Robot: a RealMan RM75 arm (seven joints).
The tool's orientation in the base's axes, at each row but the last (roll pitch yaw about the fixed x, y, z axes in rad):
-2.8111, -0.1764, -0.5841
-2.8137, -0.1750, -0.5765
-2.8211, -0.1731, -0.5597
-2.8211, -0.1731, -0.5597
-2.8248, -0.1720, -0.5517
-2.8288, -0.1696, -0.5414
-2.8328, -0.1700, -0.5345
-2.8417, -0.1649, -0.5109
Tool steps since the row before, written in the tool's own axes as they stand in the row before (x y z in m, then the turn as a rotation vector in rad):
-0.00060, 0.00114, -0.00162, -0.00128, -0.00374, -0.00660
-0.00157, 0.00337, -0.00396, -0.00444, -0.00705, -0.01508
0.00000, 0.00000, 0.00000, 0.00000, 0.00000, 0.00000
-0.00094, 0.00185, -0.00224, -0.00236, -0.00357, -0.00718
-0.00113, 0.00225, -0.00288, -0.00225, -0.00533, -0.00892
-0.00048, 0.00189, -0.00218, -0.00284, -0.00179, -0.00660
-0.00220, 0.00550, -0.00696, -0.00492, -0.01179, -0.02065
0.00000, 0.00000, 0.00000, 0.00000, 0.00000, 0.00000
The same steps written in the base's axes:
-0.00155, -0.00090, 0.00104, -0.00137, 0.00258, 0.00712
-0.00412, -0.00265, 0.00235, -0.00509, 0.00548, 0.01552
0.00000, 0.00000, 0.00000, 0.00000, 0.00000, 0.00000
-0.00232, -0.00145, 0.00136, -0.00253, 0.00291, 0.00741
-0.00284, -0.00182, 0.00181, -0.00217, 0.00402, 0.00960
-0.00189, -0.00174, 0.00139, -0.00356, 0.00176, 0.00625
-0.00633, -0.00480, 0.00452, -0.00503, 0.00874, 0.02209
0.00000, 0.00000, 0.00000, 0.00000, 0.00000, 0.00000

